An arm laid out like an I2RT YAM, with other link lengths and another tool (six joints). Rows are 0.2 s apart.
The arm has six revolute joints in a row. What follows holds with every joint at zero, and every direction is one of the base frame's. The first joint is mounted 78.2 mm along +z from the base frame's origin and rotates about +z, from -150 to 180 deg. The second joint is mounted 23.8 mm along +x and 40.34 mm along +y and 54.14 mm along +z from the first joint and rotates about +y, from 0 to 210 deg. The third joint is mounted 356.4 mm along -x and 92.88 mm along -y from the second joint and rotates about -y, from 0 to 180 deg. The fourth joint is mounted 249.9 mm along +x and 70.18 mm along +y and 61.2 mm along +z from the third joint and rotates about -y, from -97 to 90 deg. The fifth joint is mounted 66.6 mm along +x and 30.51 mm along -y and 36.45 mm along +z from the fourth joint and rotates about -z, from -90 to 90 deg. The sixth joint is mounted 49.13 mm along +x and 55.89 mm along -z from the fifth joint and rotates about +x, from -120 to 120 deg. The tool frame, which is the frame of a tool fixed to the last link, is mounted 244 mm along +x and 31 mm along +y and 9 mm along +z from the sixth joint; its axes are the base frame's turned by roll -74.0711, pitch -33.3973 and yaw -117.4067 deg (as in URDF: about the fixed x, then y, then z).
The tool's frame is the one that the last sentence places.
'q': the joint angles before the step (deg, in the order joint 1, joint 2, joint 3, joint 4, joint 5, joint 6). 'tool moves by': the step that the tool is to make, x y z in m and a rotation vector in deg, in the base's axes. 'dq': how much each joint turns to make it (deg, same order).
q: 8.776, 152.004, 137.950, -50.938, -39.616, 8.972
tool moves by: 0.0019, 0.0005, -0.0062, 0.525, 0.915, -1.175
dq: 0.018, 0.013, -1.577, 1.893, -0.089, 1.766
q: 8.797, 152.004, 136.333, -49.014, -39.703, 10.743
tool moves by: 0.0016, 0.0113, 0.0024, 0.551, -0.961, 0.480
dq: 0.831, 0.011, -0.244, 1.697, -0.197, 0.633
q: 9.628, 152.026, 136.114, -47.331, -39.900, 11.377
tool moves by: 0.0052, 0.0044, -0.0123, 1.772, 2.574, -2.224
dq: 0.088, 1.581, -0.086, 2.017, -0.896, 4.000
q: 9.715, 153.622, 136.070, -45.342, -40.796, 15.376
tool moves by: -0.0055, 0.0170, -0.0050, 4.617, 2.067, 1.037
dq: 0.151, 2.153, 0.032, 2.229, -4.766, 1.987
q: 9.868, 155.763, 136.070, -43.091, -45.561, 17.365
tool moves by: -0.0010, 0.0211, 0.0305, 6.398, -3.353, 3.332
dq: 0.091, 0.205, -0.027, 4.629, -6.577, -0.017
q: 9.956, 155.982, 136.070, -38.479, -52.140, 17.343
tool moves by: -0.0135, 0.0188, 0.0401, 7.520, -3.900, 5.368
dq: -0.022, 0.011, 0.030, 3.982, -8.589, -1.376
